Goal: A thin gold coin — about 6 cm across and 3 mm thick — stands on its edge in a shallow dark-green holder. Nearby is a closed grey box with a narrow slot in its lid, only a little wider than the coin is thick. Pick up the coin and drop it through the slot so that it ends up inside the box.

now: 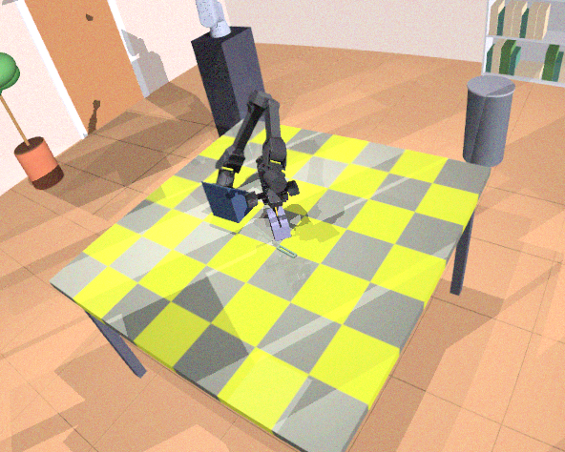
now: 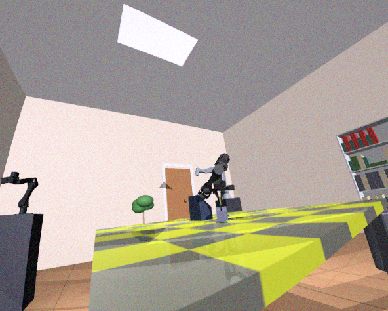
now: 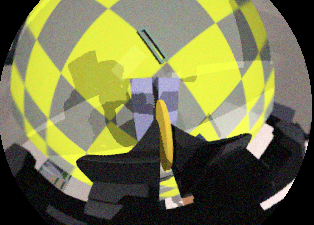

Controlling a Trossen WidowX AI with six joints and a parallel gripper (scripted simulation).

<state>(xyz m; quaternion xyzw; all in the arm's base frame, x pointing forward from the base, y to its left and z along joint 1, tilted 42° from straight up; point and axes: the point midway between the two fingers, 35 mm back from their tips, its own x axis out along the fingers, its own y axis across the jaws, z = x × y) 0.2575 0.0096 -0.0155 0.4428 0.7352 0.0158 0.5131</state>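
Right now the gold coin is 2 cm above my gripper tip.
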